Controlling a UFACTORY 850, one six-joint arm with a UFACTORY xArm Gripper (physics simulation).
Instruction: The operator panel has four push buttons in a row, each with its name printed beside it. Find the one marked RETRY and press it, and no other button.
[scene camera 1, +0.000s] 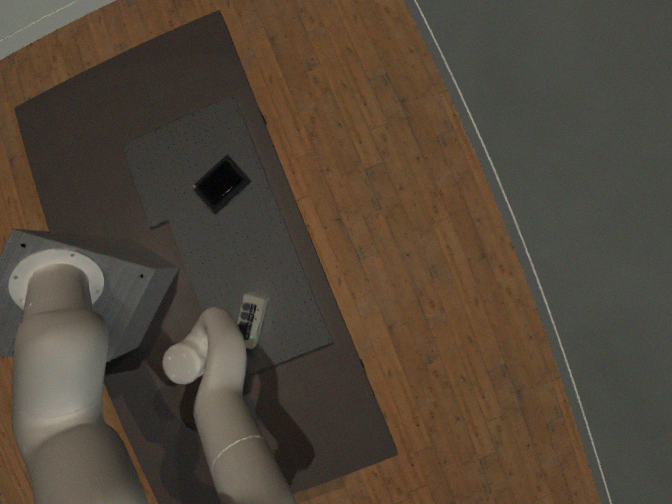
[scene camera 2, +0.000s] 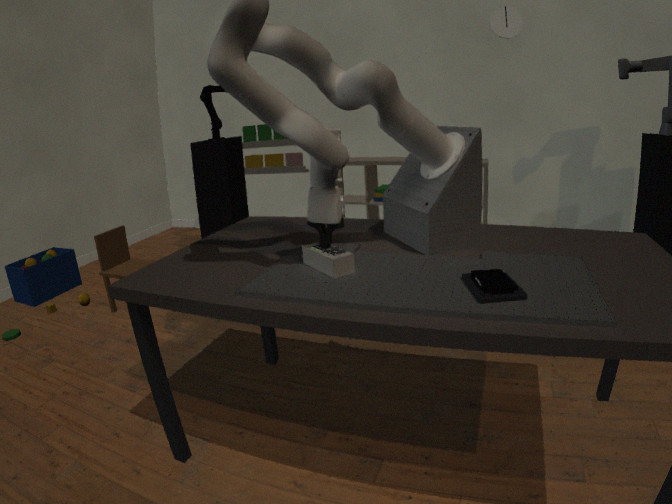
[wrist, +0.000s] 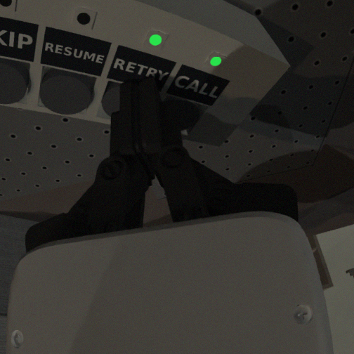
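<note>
A black tray-like device (scene camera 1: 222, 180) is part of the robot's scene, together with an operator panel (scene camera 1: 258, 303). Scene camera 2 shows the device (scene camera 2: 495, 281) as well, and the panel (scene camera 2: 331, 263). The wrist view has the panel (wrist: 225, 63) too, while the black tray-like device is out of frame in the wrist view. There the gripper (wrist: 144, 99) is visible.
</note>
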